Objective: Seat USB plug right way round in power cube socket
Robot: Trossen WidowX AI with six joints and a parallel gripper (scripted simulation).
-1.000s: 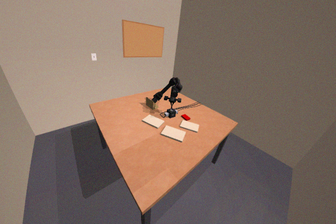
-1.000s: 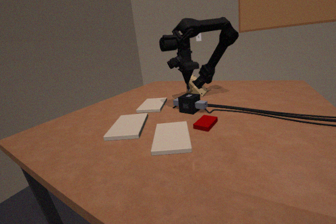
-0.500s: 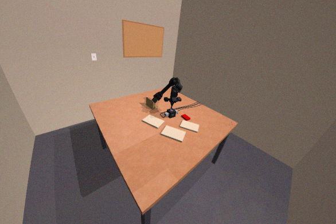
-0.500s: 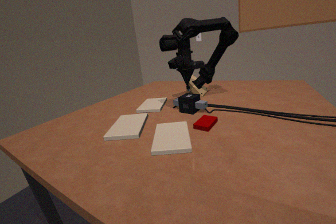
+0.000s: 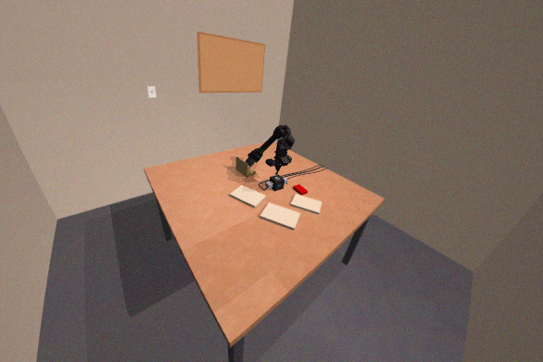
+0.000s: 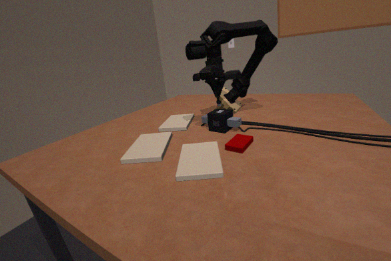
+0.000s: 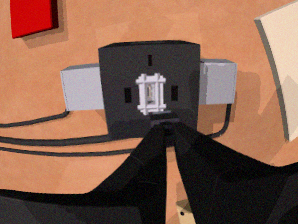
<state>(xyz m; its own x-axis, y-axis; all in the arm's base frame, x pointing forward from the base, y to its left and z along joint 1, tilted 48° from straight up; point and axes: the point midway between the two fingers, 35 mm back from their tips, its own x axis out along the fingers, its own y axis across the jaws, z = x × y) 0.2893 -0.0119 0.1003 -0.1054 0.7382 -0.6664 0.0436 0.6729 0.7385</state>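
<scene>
Right now my gripper tip is 1 cm to the right of the USB socket and 7 cm above it. The rest, counted from my gripper tip: red block 12 cm ahead, 13 cm to the left, 12 cm below.
</scene>
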